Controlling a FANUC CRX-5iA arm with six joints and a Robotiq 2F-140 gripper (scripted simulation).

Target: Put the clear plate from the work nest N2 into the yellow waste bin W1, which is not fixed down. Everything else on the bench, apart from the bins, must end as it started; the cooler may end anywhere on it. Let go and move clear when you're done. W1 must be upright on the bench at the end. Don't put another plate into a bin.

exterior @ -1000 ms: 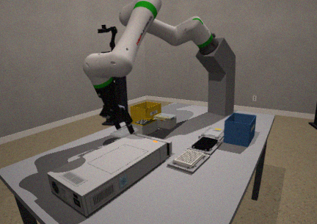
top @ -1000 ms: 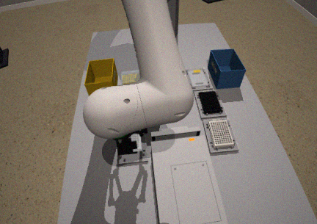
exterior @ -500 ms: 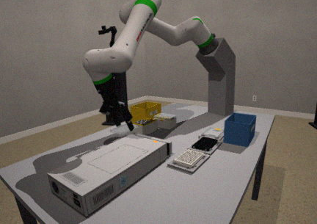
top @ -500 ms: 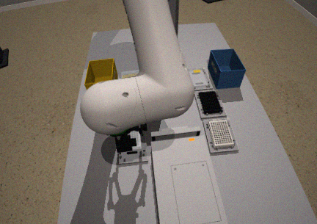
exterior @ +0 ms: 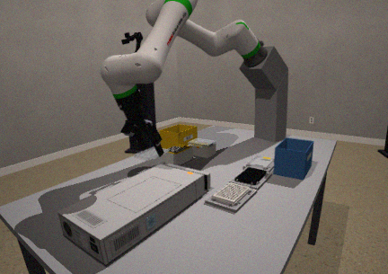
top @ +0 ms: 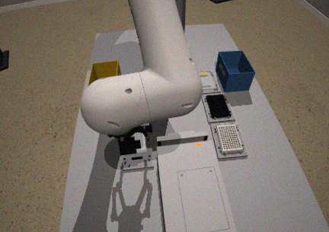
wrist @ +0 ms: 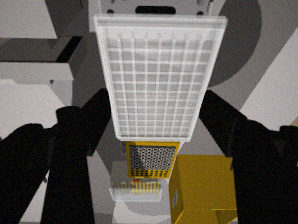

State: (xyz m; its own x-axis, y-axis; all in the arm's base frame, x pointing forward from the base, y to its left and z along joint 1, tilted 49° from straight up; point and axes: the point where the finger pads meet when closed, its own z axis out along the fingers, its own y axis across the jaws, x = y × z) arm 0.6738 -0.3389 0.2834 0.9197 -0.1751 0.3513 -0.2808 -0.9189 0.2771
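Right now my hand is 380 mm past the yellow waste bin W1, 10 mm to the right of it and 90 mm above it. Round my hand: yellow-topped tip rack: 180 mm behind, 60 mm to the left, 70 mm below; clear plate: 20 mm below; nest N2: 120 mm below.
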